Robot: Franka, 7 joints.
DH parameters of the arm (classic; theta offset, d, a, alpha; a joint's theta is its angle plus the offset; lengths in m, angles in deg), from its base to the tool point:
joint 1: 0 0.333 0 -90
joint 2: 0 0 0 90
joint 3: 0 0.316 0.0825 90
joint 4: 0 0 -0.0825 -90
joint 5: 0 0.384 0 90
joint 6: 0 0 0.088 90
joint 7: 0 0.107 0 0
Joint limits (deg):
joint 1: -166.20..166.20
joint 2: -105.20..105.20
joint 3: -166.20..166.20
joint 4: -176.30..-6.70
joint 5: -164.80..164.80
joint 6: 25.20..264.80
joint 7: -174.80..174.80
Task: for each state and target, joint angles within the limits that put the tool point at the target. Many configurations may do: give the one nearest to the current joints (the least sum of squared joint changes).
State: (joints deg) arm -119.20 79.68 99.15 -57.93 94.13 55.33 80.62
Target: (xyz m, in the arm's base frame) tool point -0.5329 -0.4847 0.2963
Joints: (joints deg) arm -154.76 105.20 92.67 -37.06 100.69 43.67 80.62
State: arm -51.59 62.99 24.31 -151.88 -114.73 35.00 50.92
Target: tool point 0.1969 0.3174 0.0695
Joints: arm -11.14 80.38 65.32 -146.40 -127.33 51.71 50.92
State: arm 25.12 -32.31 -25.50 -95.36 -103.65 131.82 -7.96
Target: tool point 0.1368 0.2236 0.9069
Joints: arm 40.65 -47.91 7.68 -111.67 -103.67 140.80 -7.96
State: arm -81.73 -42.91 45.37 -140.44 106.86 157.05 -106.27
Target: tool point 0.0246 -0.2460 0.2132
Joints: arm -100.26 -19.13 33.16 -175.28 108.38 160.31 -106.27
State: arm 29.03 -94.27 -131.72 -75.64 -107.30 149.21 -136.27
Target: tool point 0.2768 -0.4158 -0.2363
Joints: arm 77.28 -105.20 -142.46 -80.46 -107.08 143.61 -136.27
